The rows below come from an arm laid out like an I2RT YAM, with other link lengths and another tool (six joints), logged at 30 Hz.
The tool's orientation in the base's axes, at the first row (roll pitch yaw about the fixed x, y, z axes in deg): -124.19, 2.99, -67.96
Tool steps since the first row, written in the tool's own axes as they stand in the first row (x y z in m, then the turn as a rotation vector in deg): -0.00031, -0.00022, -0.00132, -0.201, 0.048, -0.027; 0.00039, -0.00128, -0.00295, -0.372, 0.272, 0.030; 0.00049, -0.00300, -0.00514, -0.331, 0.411, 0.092; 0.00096, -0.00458, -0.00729, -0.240, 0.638, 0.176; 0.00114, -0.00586, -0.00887, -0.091, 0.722, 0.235; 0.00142, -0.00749, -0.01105, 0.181, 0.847, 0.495; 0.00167, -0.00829, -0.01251, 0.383, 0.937, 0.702; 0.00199, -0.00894, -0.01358, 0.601, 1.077, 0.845; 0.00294, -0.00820, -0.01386, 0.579, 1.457, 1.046; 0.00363, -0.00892, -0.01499, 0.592, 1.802, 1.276; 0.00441, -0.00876, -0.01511, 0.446, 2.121, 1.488; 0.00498, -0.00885, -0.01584, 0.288, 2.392, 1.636
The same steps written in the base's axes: -0.00100, -0.00012, 0.00094, -0.122, 0.169, -0.014; -0.00140, -0.00114, 0.00269, -0.263, 0.308, -0.222; -0.00209, -0.00168, 0.00534, -0.275, 0.267, -0.374; -0.00269, -0.00257, 0.00782, -0.300, 0.173, -0.613; -0.00313, -0.00305, 0.00976, -0.244, 0.040, -0.724; -0.00380, -0.00376, 0.01231, -0.013, -0.145, -0.987; -0.00438, -0.00435, 0.01378, 0.171, -0.278, -1.188; -0.00472, -0.00490, 0.01490, 0.285, -0.455, -1.395; -0.00497, -0.00600, 0.01440, 0.225, -0.432, -1.821; -0.00518, -0.00690, 0.01559, 0.218, -0.425, -2.235; -0.00506, -0.00769, 0.01549, 0.153, -0.273, -2.610; -0.00535, -0.00844, 0.01594, 0.060, -0.123, -2.909
